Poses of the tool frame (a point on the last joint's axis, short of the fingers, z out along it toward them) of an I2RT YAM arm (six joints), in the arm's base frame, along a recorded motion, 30 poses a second.
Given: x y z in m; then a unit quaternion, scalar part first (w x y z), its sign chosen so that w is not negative.
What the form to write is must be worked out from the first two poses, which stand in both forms.
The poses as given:
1: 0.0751 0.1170 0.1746 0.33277 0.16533 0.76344 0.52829
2: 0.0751 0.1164 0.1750 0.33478 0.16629 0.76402 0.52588
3: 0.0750 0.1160 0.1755 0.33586 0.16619 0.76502 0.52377
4: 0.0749 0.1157 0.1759 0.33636 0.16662 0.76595 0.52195
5: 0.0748 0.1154 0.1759 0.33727 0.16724 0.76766 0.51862
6: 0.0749 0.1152 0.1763 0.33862 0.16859 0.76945 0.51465
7: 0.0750 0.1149 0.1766 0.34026 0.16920 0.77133 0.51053
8: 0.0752 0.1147 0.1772 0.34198 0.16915 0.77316 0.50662
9: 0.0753 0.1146 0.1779 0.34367 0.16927 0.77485 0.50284
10: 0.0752 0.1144 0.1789 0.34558 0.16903 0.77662 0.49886
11: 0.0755 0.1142 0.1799 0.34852 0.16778 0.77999 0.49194
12: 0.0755 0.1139 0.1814 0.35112 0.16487 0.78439 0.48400
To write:
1: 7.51 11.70 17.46 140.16 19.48 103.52
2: 7.51 11.64 17.50 139.93 19.67 103.68
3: 7.50 11.60 17.55 139.88 19.86 103.89
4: 7.49 11.57 17.59 139.83 19.96 104.09
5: 7.48 11.54 17.59 139.75 20.14 104.47
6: 7.49 11.52 17.63 139.58 20.34 104.89
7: 7.50 11.49 17.66 139.45 20.62 105.31
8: 7.52 11.47 17.72 139.38 20.94 105.70
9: 7.53 11.46 17.79 139.29 21.24 106.08
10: 7.52 11.44 17.89 139.22 21.60 106.46
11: 7.55 11.42 17.99 139.21 22.25 107.16
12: 7.55 11.39 18.14 139.43 23.03 108.03
